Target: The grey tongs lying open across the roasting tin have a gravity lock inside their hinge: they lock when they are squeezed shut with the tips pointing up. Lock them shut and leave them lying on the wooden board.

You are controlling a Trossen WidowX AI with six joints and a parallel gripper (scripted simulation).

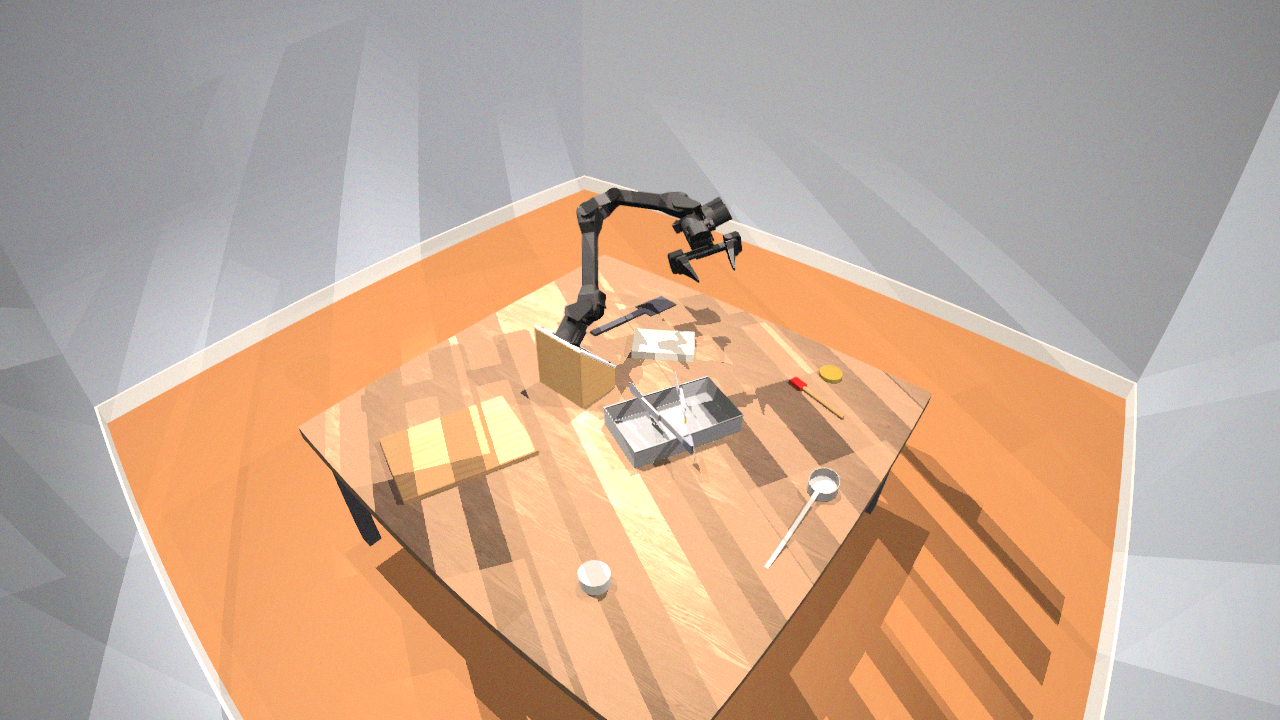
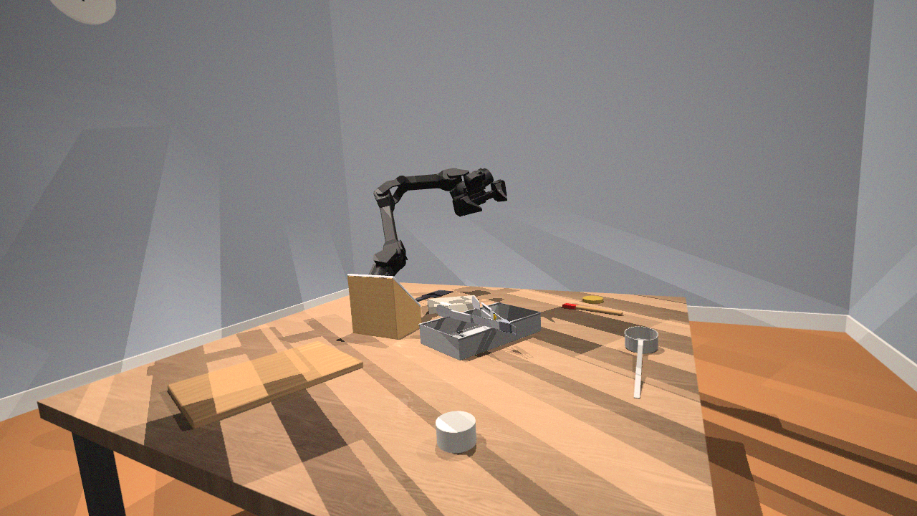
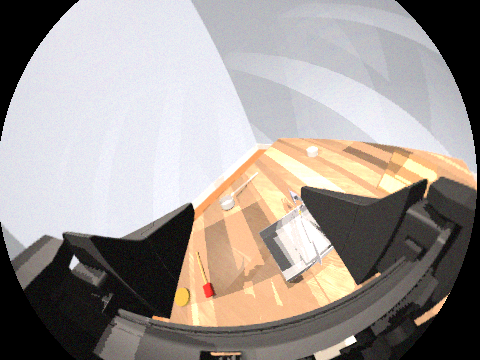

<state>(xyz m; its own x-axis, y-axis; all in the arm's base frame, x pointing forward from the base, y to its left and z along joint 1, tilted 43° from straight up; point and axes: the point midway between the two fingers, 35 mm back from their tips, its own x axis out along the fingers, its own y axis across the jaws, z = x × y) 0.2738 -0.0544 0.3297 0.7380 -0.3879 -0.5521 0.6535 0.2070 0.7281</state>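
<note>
Now: gripper tip 34 cm above the grey roasting tin, 16 cm to the left of it and 1 cm past it. The rest, counted from my gripper tip: white block: 36 cm below, 20 cm behind, 13 cm to the left; dark spatula: 37 cm below, 37 cm behind, 25 cm to the left; red-tipped brush: 36 cm below, 25 cm ahead, 16 cm to the left.
</note>
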